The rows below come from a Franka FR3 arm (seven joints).
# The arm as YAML. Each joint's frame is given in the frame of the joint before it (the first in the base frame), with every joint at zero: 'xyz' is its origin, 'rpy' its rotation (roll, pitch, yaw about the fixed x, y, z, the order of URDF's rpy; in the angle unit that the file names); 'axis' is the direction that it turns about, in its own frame. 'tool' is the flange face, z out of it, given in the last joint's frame.
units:
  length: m
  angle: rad
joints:
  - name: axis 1
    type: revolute
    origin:
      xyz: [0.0, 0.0, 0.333]
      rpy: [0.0, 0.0, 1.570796]
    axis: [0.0, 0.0, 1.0]
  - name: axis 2
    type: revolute
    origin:
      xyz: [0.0, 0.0, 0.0]
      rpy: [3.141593, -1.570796, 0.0]
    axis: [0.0, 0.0, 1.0]
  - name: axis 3
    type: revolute
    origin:
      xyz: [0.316, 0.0, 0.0]
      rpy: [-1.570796, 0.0, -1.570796]
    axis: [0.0, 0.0, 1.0]
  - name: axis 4
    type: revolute
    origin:
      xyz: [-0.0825, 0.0, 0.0]
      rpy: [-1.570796, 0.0, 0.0]
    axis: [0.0, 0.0, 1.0]
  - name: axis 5
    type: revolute
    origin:
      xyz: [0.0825, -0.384, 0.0]
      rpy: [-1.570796, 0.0, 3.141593]
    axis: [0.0, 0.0, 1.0]
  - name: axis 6
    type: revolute
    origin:
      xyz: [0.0, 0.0, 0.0]
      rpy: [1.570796, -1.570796, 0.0]
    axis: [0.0, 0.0, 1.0]
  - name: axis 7
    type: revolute
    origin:
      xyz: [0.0, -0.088, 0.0]
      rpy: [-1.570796, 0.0, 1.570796]
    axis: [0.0, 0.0, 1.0]
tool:
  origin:
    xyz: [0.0, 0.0, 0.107]
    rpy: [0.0, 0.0, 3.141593]
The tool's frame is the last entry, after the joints.
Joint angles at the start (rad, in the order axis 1, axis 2, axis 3, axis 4, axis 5, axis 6, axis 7):
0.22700, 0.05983, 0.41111, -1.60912, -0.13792, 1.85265, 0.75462
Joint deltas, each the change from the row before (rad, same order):
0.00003, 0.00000, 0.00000, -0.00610, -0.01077, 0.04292, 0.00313
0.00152, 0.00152, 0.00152, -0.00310, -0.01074, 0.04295, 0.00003
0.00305, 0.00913, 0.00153, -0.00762, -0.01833, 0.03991, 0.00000
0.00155, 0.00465, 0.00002, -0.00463, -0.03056, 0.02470, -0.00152
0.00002, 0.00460, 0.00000, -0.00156, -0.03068, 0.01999, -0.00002
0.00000, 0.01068, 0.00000, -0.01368, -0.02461, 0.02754, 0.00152
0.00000, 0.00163, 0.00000, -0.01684, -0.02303, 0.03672, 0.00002
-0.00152, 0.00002, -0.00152, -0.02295, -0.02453, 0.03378, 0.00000
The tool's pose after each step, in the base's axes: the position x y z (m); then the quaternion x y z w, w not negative. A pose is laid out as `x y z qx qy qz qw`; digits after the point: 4 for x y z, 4 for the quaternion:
0.4923 0.3430 0.6039 -0.9908 0.0453 -0.1252 0.0256
0.4944 0.3466 0.6063 -0.9883 0.0410 -0.1426 0.0346
0.4978 0.3508 0.6020 -0.9865 0.0346 -0.1557 0.0376
0.5006 0.3519 0.6002 -0.9845 0.0276 -0.1702 0.0324
0.5037 0.3521 0.5994 -0.9823 0.0221 -0.1840 0.0266
0.5078 0.3533 0.5897 -0.9812 0.0166 -0.1910 0.0214
0.5095 0.3547 0.5847 -0.9788 0.0094 -0.2038 0.0200
0.5111 0.3542 0.5771 -0.9767 0.0026 -0.2141 0.0153

